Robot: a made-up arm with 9 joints. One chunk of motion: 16 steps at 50 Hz.
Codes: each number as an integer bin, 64 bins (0 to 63) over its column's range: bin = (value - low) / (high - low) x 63, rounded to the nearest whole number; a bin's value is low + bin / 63 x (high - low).
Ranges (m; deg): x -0.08..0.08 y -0.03..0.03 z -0.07..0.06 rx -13..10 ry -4..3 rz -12..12
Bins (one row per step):
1: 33 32 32 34 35 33
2: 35 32 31 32 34 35
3: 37 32 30 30 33 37
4: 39 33 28 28 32 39
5: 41 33 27 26 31 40
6: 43 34 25 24 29 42
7: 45 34 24 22 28 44
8: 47 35 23 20 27 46
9: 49 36 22 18 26 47
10: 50 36 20 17 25 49
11: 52 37 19 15 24 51
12: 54 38 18 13 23 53
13: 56 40 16 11 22 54
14: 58 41 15 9 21 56
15: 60 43 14 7 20 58
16: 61 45 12 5 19 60
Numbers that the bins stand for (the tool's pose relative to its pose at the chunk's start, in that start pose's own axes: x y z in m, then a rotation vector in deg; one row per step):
1: 0.0038 0.0005 -0.0040 -0.59 -0.11 0.57
2: 0.0089 0.0005 -0.0060 -1.32 -0.22 1.33
3: 0.0140 0.0005 -0.0081 -2.05 -0.33 2.10
4: 0.0190 0.0014 -0.0122 -2.78 -0.44 2.86
5: 0.0241 0.0014 -0.0143 -3.51 -0.56 3.24
6: 0.0292 0.0024 -0.0184 -4.24 -0.78 4.00
7: 0.0343 0.0024 -0.0205 -4.97 -0.89 4.76
8: 0.0394 0.0033 -0.0225 -5.70 -1.00 5.52
9: 0.0444 0.0043 -0.0246 -6.43 -1.11 5.90
10: 0.0470 0.0043 -0.0287 -6.79 -1.22 6.67
11: 0.0521 0.0052 -0.0308 -7.52 -1.33 7.43
12: 0.0571 0.0062 -0.0329 -8.25 -1.44 8.19
13: 0.0622 0.0081 -0.0370 -8.98 -1.56 8.57
14: 0.0673 0.0090 -0.0390 -9.71 -1.67 9.33
15: 0.0724 0.0110 -0.0411 -10.44 -1.78 10.10
16: 0.0749 0.0129 -0.0452 -11.17 -1.89 10.86

